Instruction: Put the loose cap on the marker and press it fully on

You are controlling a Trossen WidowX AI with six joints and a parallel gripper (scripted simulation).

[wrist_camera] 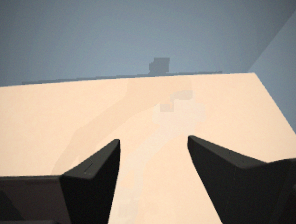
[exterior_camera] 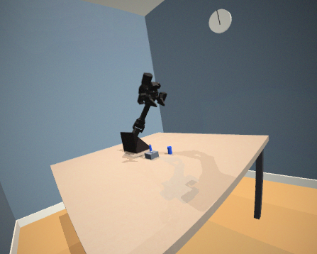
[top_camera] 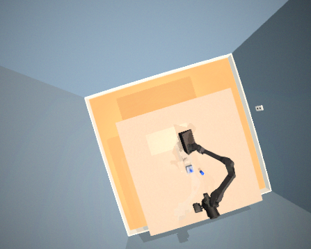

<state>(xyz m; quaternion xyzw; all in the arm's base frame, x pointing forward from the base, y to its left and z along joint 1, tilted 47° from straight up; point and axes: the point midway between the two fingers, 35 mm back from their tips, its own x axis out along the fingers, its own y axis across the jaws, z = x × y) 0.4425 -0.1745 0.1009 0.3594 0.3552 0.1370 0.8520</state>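
Now: gripper tip 14 cm past the blue cap, 13 cm to the right of it and 31 cm above it. The rest, counted from my gripper tip: grey holder block (20 cm behind, 2 cm to the left, 32 cm below).
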